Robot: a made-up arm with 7 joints. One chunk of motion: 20 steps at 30 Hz.
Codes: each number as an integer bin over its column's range. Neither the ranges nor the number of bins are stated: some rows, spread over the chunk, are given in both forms.
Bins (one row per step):
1: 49 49 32 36 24 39
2: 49 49 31 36 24 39
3: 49 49 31 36 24 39
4: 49 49 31 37 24 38
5: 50 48 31 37 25 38
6: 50 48 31 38 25 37
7: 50 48 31 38 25 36
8: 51 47 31 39 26 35
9: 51 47 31 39 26 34
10: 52 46 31 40 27 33
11: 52 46 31 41 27 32
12: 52 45 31 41 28 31
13: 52 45 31 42 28 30
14: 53 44 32 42 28 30
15: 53 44 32 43 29 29
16: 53 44 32 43 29 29
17: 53 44 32 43 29 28
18: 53 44 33 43 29 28
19: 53 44 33 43 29 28
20: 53 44 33 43 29 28
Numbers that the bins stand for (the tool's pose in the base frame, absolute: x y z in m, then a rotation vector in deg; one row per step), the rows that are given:
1: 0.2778 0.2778 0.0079 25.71 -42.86 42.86
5: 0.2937 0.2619 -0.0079 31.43 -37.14 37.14
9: 0.3095 0.2460 -0.0079 42.86 -31.43 14.29
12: 0.3254 0.2143 -0.0079 54.29 -20.00 -2.86
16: 0.3413 0.1984 0.0079 65.71 -14.29 -14.29
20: 0.3413 0.1984 0.0238 65.71 -14.29 -20.00
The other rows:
2: 0.2778 0.2778 -0.0079 25.71 -42.86 42.86
3: 0.2778 0.2778 -0.0079 25.71 -42.86 42.86
4: 0.2778 0.2778 -0.0079 31.43 -42.86 37.14
6: 0.2937 0.2619 -0.0079 37.14 -37.14 31.43
7: 0.2937 0.2619 -0.0079 37.14 -37.14 25.71
8: 0.3095 0.2460 -0.0079 42.86 -31.43 20.00
10: 0.3254 0.2302 -0.0079 48.57 -25.71 8.57
11: 0.3254 0.2302 -0.0079 54.29 -25.71 2.86
13: 0.3254 0.2143 -0.0079 60.00 -20.00 -8.57
14: 0.3413 0.1984 0.0079 60.00 -20.00 -8.57
15: 0.3413 0.1984 0.0079 65.71 -14.29 -14.29
17: 0.3413 0.1984 0.0079 65.71 -14.29 -20.00
18: 0.3413 0.1984 0.0238 65.71 -14.29 -20.00
19: 0.3413 0.1984 0.0238 65.71 -14.29 -20.00

